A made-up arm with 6 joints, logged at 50 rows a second.
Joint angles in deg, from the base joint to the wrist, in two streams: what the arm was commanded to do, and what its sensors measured. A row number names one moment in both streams.
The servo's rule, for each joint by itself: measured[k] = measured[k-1] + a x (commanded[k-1-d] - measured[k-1]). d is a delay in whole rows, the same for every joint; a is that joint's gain. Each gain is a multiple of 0.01, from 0.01 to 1. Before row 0 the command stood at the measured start. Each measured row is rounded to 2 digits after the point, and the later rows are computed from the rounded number. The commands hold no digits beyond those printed.
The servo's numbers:
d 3
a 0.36 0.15 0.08 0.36 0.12 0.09
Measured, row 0:
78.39, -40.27, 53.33, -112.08, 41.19, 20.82
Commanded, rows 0 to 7:
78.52, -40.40, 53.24, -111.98, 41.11, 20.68
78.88, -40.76, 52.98, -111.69, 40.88, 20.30
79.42, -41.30, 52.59, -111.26, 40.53, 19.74
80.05, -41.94, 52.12, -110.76, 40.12, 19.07
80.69, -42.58, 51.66, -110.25, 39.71, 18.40
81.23, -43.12, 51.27, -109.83, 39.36, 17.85
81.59, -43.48, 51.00, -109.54, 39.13, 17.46
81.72, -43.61, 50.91, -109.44, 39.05, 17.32
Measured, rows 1 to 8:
78.39, -40.27, 53.33, -112.08, 41.19, 20.82
78.39, -40.27, 53.33, -112.08, 41.19, 20.82
78.39, -40.27, 53.33, -112.08, 41.19, 20.82
78.44, -40.29, 53.32, -112.04, 41.18, 20.81
78.60, -40.36, 53.29, -111.91, 41.14, 20.76
78.90, -40.50, 53.23, -111.68, 41.07, 20.67
79.31, -40.72, 53.14, -111.35, 40.96, 20.53
79.81, -41.00, 53.02, -110.95, 40.81, 20.34

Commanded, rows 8 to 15:
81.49, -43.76, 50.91, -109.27, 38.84, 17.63
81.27, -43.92, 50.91, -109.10, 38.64, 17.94
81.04, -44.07, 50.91, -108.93, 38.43, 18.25
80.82, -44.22, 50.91, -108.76, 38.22, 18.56
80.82, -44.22, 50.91, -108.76, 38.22, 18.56
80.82, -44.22, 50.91, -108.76, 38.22, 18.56
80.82, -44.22, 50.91, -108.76, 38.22, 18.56
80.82, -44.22, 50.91, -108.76, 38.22, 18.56
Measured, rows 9 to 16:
80.32, -41.32, 52.88, -110.55, 40.64, 20.12
80.78, -41.64, 52.73, -110.19, 40.46, 19.88
81.12, -41.94, 52.58, -109.92, 40.29, 19.65
81.25, -42.21, 52.45, -109.69, 40.12, 19.47
81.26, -42.47, 52.33, -109.48, 39.94, 19.33
81.18, -42.71, 52.22, -109.28, 39.76, 19.23
81.05, -42.94, 52.12, -109.09, 39.58, 19.17
80.97, -43.13, 52.02, -108.97, 39.42, 19.12

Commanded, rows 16 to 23:
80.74, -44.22, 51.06, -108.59, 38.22, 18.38
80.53, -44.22, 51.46, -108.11, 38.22, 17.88
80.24, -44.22, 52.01, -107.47, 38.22, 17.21
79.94, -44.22, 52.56, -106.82, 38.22, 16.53
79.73, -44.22, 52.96, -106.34, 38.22, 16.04
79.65, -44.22, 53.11, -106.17, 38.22, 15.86
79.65, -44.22, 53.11, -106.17, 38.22, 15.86
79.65, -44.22, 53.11, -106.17, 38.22, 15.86
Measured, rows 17 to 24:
80.92, -43.29, 51.93, -108.89, 39.28, 19.07
80.88, -43.43, 51.85, -108.84, 39.15, 19.02
80.86, -43.55, 51.77, -108.81, 39.04, 18.98
80.82, -43.65, 51.71, -108.73, 38.94, 18.93
80.72, -43.74, 51.69, -108.51, 38.85, 18.84
80.55, -43.81, 51.72, -108.14, 38.77, 18.69
80.33, -43.87, 51.79, -107.66, 38.70, 18.50
80.11, -43.92, 51.88, -107.18, 38.64, 18.28

